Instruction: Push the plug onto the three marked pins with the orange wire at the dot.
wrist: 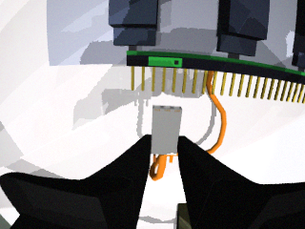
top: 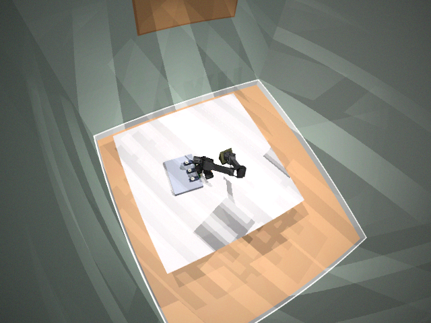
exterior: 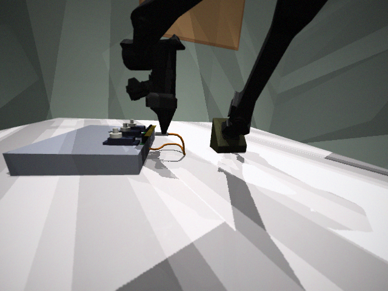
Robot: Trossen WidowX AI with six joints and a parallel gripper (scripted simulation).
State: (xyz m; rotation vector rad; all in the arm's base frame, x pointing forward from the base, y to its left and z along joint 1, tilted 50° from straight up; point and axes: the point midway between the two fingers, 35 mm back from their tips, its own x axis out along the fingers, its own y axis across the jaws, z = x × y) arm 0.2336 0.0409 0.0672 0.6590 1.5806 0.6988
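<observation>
My gripper tip is now 5 cm short of the green band. Round my gripper tip: dot (5 cm ahead); holder (21 cm ahead, 6 cm to the right, 5 cm below).
</observation>
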